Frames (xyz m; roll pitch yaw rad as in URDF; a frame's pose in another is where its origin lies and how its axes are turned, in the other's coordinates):
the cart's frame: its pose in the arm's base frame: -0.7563 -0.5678 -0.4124 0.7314 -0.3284 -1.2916
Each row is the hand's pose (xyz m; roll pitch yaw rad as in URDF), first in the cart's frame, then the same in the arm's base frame.
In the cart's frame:
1: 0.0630 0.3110 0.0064 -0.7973 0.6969 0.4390
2: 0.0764 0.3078 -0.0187 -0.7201 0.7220 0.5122
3: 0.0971 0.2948 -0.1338 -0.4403 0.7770 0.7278
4: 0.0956 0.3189 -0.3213 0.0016 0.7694 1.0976
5: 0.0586 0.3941 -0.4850 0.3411 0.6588 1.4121
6: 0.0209 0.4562 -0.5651 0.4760 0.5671 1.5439
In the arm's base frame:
1: -0.5404 -0.4966 -0.1910 -0.3469 0.0222 -0.5555
2: -0.5212 -0.5113 -0.2063 -0.3161 0.0220 -0.4945
3: -0.4428 -0.5409 -0.2890 -0.1798 0.0224 -0.3275
4: -0.2946 -0.5383 -0.4063 0.0026 -0.0197 -0.0669
5: -0.1390 -0.4813 -0.4860 0.1196 -0.1029 0.1815
6: -0.0514 -0.4252 -0.5153 0.1613 -0.1627 0.3108

